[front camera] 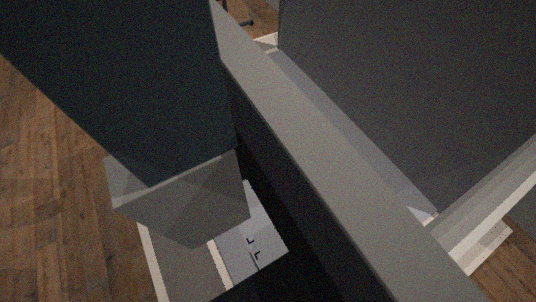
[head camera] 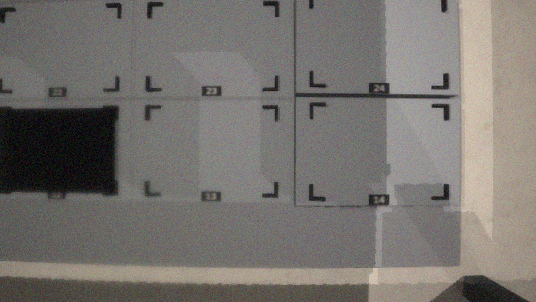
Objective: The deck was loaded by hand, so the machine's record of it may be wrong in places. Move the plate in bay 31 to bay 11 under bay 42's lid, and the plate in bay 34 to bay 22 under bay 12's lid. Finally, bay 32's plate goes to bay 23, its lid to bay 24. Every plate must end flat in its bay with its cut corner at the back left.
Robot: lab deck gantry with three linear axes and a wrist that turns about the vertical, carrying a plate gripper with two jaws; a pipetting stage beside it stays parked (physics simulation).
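Frame: origin at the robot's base, x ahead, y down, z left, level; metres.
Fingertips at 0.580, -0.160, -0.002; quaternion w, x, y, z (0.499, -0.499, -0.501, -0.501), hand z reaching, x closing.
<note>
Offsets run from my fingertips to a thing's top centre, as dx, dy, dz. "pt": to the spot under its first point. Level surfaces: height alone.
In the head camera view a flat black piece @(-0.352, +0.152, +0.045) (head camera: 55, 150) covers bay 12 at the left; whether it is a lid alone or something is beneath it cannot be told. Bay 23 @(pt -0.232, +0.160, +0.164) (head camera: 170, 35), bay 24 @(pt -0.057, +0.146, +0.147) (head camera: 345, 45), bay 13 @(pt -0.230, +0.160, +0.046) (head camera: 170, 150) and bay 14 @(pt -0.057, +0.146, +0.046) (head camera: 345, 150) show bare surface between their corner marks. Part of bay 22 @(pt -0.350, +0.160, +0.135) (head camera: 60, 65) shows, bare too. The plates of bays 31, 32 and 34 and the lid of bay 42 do not show. The gripper's jaws do not show; large machine parts hide most of the deck in the front view.
A pale beam (front camera: 320, 165) crosses the front view diagonally. A dark blue column (front camera: 125, 85) with a grey block (front camera: 190, 205) stands left of it. A corner of the deck @(dy +0.160) (front camera: 270, 235) shows below. The deck's pale rim @(pt +0.096, +0.170, +0.074) (head camera: 476, 125) runs along the right; a dark angular part @(pt +0.088, +0.137, -0.089) (head camera: 495, 292) shows at bottom right.
</note>
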